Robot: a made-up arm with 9 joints.
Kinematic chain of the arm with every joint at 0, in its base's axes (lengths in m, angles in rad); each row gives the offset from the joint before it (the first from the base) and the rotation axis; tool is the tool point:
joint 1: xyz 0 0 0.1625 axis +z
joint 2: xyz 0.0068 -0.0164 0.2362 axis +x
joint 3: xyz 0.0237 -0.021 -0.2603 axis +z
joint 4: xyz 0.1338 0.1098 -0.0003 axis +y
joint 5: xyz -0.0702 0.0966 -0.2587 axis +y
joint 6: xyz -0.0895 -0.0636 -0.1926 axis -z
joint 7: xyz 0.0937 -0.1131 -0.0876 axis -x
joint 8: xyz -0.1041 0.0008 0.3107 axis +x
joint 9: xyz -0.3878 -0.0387 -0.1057 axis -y
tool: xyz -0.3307 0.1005 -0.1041
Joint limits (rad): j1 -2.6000..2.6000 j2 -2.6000..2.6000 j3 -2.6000..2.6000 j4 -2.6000..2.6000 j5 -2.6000..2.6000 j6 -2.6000..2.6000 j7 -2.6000..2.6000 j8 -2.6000..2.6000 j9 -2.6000..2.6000
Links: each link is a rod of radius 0.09 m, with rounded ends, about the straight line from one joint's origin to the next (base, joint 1, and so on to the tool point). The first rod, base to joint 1, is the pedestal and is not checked.
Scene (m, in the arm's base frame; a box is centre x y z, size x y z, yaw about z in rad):
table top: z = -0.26
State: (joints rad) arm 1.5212 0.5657 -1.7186 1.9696 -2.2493 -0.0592 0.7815 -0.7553 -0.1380
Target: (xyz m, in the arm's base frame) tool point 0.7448 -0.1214 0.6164
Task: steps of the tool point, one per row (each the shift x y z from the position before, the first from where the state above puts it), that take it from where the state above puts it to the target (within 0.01 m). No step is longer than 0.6 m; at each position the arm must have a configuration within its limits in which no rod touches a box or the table.
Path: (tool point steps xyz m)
1: 0.2671 -0.0577 0.5030
2: 0.5052 -0.0970 0.2309
3: 0.5292 -0.1134 -0.1322
4: 0.3290 -0.0948 -0.4357

